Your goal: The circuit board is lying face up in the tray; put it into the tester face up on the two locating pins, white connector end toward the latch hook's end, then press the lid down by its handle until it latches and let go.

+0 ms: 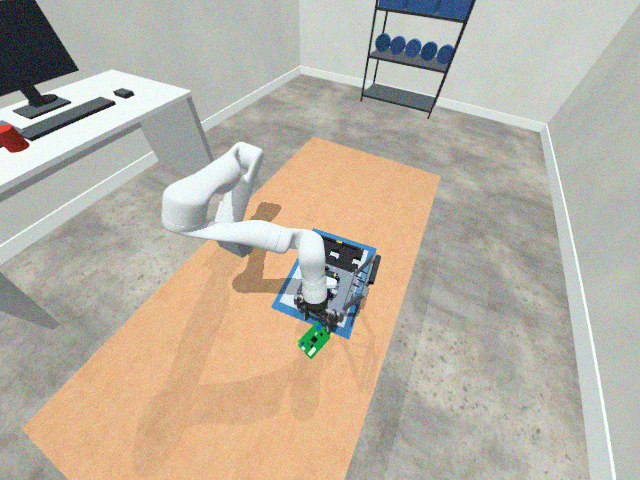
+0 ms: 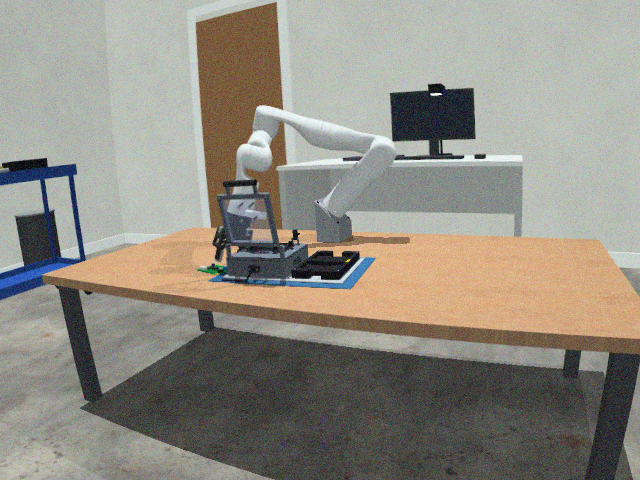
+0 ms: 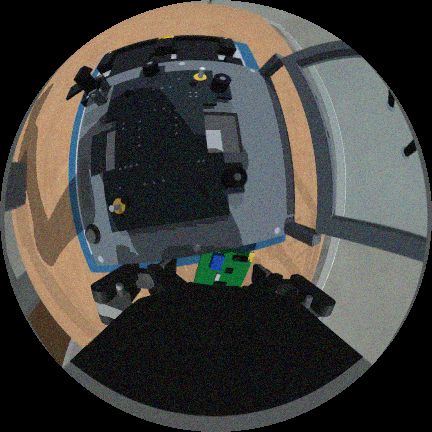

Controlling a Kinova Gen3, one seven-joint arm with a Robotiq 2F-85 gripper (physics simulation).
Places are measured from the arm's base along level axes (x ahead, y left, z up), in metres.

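Pixels of known places: gripper, fingertip midpoint: [image 1: 317,324] [image 3: 214,269]; arm's base, origin of the base link: [image 2: 332,208].
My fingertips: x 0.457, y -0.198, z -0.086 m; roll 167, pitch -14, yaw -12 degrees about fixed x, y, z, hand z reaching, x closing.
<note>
Ahead of a thing's pixels: the offset from my fingertips to its top centre. "pt": to the spot under its first point. Level surfaces: height alone.
The green circuit board @(dy -0.043, dx +0.007, dz -0.015 m) [image 1: 313,339] [image 2: 209,269] [image 3: 222,270] lies face up on the table, outside the tray, beside the tester's end. Its white connector @(dy -0.084, dx +0.013, dz -0.016 m) [image 1: 311,351] points away from the tester. My gripper [image 1: 317,321] [image 3: 214,269] is open and empty, its fingers above the board's end nearest the tester; height is hard to tell. The grey tester @(pt dy +0.140, dx +0.078, dz +0.017 m) [image 2: 258,264] [image 3: 260,150] shows two locating pins [image 3: 200,76] [image 3: 118,206] and a bare nest. Its lid [image 2: 274,222] [image 3: 320,150] stands open, with the black handle @(dy +0.127, dx +0.117, dz +0.250 m) [image 1: 375,269] [image 2: 239,183] on top. The latch hook @(dy +0.189, dx -0.093, dz +0.081 m) [image 2: 295,236] [image 3: 86,80] is at the tray end.
The black tray @(pt dy +0.316, dx -0.002, dz -0.008 m) [image 1: 343,253] [image 2: 325,265] [image 3: 185,50] stands beside the tester without the board. Both stand on a blue-edged mat @(dz -0.025 m) [image 1: 287,311] [image 2: 361,273] [image 3: 74,160] on the wooden table @(dz -0.026 m) [image 1: 103,403] [image 2: 439,279]. The raised lid frame stands close to my gripper's side.
</note>
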